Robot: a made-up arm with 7 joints.
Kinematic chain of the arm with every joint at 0, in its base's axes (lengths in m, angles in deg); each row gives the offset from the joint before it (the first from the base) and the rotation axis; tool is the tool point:
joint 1: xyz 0 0 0 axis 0 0.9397 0.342
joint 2: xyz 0 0 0 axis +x
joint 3: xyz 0 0 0 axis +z
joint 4: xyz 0.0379 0 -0.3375 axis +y
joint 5: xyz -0.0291 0 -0.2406 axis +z
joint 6: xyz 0 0 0 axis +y
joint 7: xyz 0 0 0 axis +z
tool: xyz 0 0 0
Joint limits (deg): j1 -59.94..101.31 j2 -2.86..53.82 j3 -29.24..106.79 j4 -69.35..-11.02 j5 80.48..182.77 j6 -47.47..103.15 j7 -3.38..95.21
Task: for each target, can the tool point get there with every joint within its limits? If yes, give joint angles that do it. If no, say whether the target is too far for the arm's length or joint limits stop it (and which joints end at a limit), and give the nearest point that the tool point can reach.
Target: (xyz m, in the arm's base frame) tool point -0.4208 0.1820 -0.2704
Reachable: yes | joints 77.02 17.42 25.10 -61.72 104.73 -20.57 46.99
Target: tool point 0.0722 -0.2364 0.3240
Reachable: no: joint limits stop it (at a limit: joint 1, joint 2, joint 4) | nearest point 0.4430 -0.2525 -0.0776 | short by 0.547 m
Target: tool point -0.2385 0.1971 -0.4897
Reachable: yes | joints 34.44 17.31 23.63 -24.44 135.97 -19.30 69.59
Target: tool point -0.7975 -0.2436 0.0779
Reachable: no: too far | nearest point -0.5542 -0.1693 0.0541 | short by 0.256 m
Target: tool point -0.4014 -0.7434 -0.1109
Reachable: no: too far | nearest point -0.5023 -0.2545 -0.1165 | short by 0.499 m
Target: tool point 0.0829 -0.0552 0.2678
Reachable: no: joint limits stop it (at a limit: joint 1, joint 2, joint 4) | nearest point 0.4168 0.2683 0.1426 | short by 0.481 m
